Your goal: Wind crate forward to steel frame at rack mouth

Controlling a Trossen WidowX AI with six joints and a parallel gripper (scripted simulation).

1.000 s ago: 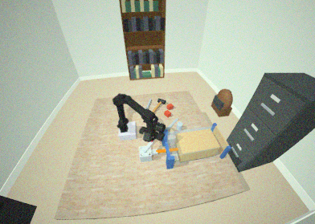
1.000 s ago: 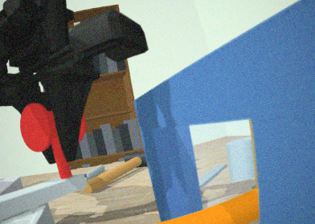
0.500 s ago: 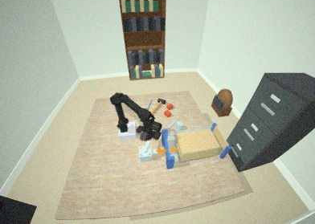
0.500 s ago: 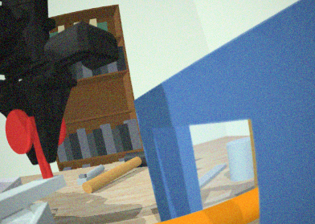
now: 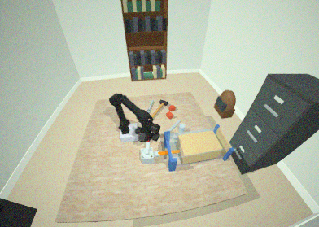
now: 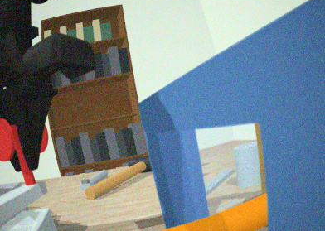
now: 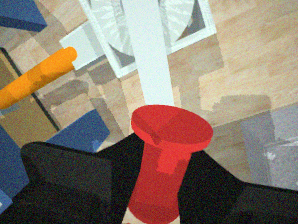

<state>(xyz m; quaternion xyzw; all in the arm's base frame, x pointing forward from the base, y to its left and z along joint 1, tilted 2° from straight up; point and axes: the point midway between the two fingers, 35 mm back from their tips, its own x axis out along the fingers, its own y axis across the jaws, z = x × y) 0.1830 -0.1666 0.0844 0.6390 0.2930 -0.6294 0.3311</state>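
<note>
The winch handle lies 4 cm to the right of my gripper tip, 1 cm below it and 1 cm behind it. Also, from my gripper tip: blue frame 13 cm ahead, 11 cm to the right, 1 cm below; then red grip 2 cm above; then grey winch 10 cm to the right, 8 cm below, 4 cm behind.
</note>
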